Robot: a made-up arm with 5 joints.
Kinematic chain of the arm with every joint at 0, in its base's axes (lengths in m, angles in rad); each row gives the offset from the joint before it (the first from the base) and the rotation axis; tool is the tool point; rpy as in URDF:
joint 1: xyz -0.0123 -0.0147 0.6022 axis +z
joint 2: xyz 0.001 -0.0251 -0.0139 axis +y
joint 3: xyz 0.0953 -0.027 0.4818 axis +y
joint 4: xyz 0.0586 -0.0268 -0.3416 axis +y
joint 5: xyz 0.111 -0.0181 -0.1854 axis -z
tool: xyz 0.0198 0.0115 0.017 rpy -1.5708 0 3.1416
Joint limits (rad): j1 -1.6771..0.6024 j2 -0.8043..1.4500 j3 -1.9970..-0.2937 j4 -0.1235..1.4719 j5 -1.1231..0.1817
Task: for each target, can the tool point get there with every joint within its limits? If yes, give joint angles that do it. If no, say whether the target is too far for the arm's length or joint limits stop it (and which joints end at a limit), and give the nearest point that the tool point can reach.
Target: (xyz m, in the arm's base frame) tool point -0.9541 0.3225 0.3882
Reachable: no: joint limits stop it (at a limit: joint 1, joint 2, joint 3, joint 5) | nearest point -0.0998 0.0069 0.3741 | short by 0.911 m
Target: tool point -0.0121 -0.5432 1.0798
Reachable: yes | joints -1.4282 -0.2403 -1.2882 0.7772 -0.7795
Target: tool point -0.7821 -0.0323 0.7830
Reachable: no: joint limits stop it (at a limit: joint 1, joint 2, joint 4, joint 5) | nearest point -0.1178 -0.1622 0.7508 | short by 0.678 m
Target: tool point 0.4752 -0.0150 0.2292
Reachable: yes | joints 0.1779 0.9686 -0.9631 0.7931 0.0518
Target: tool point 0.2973 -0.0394 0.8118
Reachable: yes | joints 0.1669 -0.5976 -0.5171 0.8461 -0.6593
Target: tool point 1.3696 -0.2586 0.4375
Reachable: no: too far | nearest point 0.9631 -0.1869 0.4819 | short by 0.415 m
